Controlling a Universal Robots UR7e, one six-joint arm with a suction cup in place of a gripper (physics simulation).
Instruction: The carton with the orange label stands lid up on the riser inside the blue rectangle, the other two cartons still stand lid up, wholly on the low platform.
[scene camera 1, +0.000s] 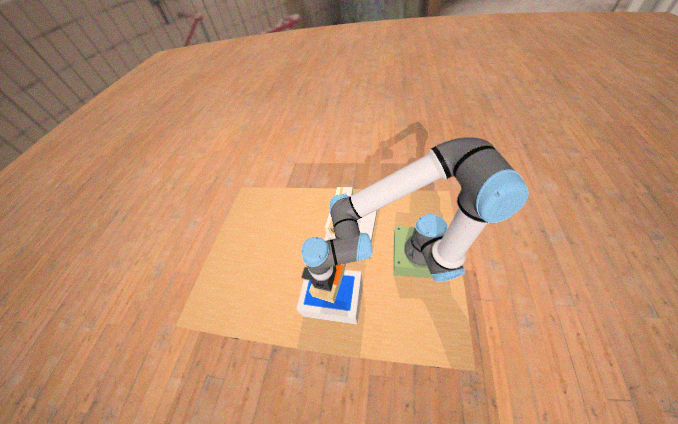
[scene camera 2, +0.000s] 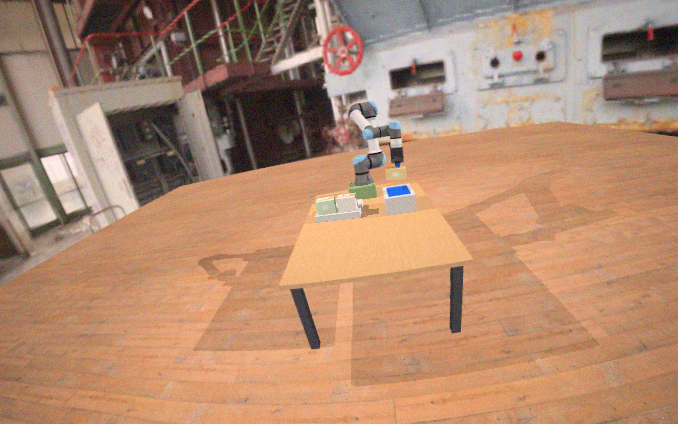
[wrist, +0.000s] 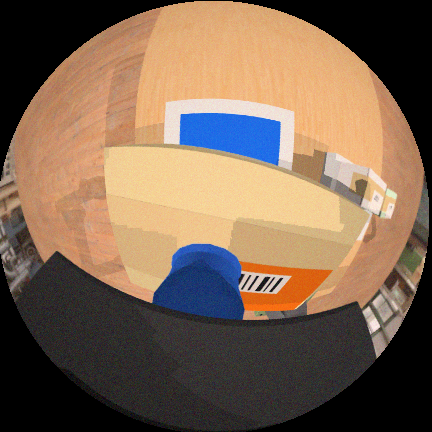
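Note:
The carton with the orange label hangs lid up from my suction cup, which holds it by its top. It is a little above the white riser, with a gap below it in scene camera 2. The blue rectangle is on the riser's top, partly hidden by the carton in scene camera 1. A green-sided carton and a white carton stand upright on the low platform. The arm hides much of the platform in scene camera 1.
The arm's green base block stands on the table, near the platform and the riser. The riser is to the right of the platform in scene camera 2, and the forearm passes over the platform in scene camera 1.

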